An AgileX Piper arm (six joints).
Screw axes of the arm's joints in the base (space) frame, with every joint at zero. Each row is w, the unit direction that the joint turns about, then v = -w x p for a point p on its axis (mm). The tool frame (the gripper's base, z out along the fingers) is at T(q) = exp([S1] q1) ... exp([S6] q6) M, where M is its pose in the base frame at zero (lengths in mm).
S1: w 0 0 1 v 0.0 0.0 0.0
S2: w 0 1 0 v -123.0 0.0 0.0
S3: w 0 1 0 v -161.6 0.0 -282.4
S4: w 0.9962 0 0.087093 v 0.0 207.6 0.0
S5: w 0 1 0 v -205.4 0.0 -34.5
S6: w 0.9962 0 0.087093 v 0.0 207.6 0.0
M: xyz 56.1 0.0 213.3 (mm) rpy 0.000 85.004 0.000 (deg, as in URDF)
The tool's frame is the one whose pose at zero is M.
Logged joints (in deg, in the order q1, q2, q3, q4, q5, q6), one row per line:
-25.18, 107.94, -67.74, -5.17, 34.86, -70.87
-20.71, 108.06, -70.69, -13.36, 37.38, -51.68
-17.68, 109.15, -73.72, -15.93, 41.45, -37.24
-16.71, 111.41, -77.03, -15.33, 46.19, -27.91
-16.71, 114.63, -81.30, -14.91, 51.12, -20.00
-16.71, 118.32, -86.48, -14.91, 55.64, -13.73
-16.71, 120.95, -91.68, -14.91, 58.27, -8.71
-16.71, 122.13, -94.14, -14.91, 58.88, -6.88
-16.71, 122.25, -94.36, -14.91, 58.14, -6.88
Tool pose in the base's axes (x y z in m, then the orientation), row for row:
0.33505, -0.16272, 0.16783, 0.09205, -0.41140, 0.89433, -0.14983
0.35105, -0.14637, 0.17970, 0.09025, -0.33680, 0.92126, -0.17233
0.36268, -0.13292, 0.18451, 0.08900, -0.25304, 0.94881, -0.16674
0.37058, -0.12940, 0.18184, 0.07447, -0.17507, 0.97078, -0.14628
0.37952, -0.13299, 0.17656, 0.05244, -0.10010, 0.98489, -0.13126
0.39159, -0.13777, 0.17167, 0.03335, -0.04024, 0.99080, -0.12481
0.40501, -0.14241, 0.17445, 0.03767, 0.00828, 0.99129, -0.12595
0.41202, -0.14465, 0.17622, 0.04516, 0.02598, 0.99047, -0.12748
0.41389, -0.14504, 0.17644, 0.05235, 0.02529, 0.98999, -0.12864
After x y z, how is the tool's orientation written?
As a quaternion, w x y z.
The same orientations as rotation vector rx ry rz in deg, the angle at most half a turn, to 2 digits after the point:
-70.00, 152.18, -25.49
-57.37, 156.93, -29.35
-43.13, 161.74, -28.42
-30.10, 166.91, -25.15
-17.44, 171.59, -22.87
-7.09, 174.65, -22.00
1.46, 174.28, -22.14
4.55, 173.33, -22.31
4.41, 172.49, -22.41

